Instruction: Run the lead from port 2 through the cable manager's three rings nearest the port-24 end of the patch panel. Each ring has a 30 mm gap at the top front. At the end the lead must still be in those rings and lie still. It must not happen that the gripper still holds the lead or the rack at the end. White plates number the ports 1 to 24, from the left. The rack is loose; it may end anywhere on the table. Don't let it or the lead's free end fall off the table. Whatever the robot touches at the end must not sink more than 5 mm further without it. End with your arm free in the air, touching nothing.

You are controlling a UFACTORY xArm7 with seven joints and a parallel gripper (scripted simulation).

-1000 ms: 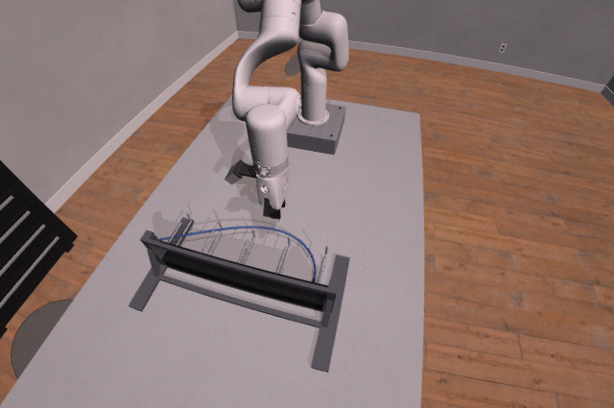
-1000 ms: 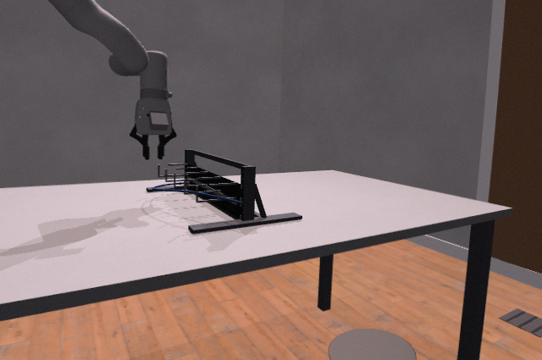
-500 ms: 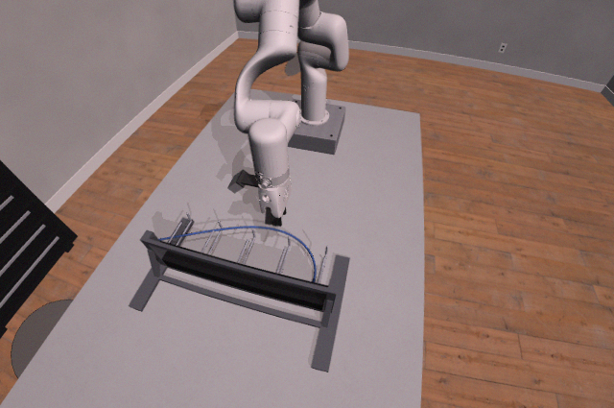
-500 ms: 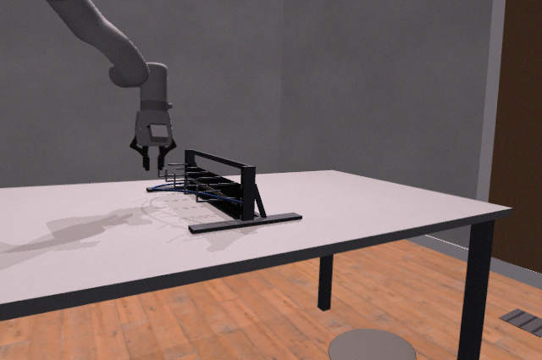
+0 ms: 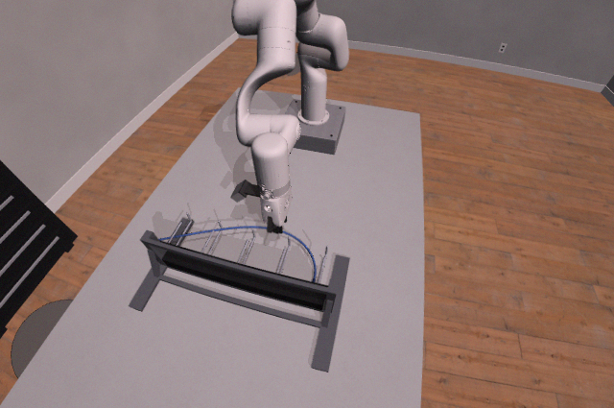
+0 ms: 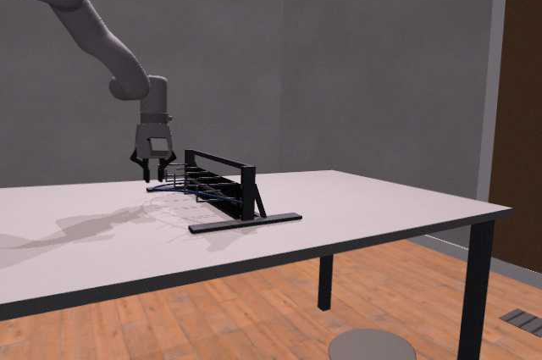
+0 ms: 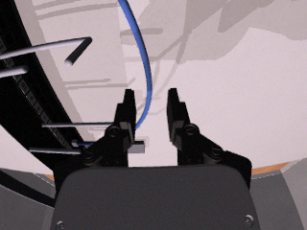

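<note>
Now: the rack 17 cm ahead of my hand, 3 cm to the right of it and 2 cm below it.
</note>
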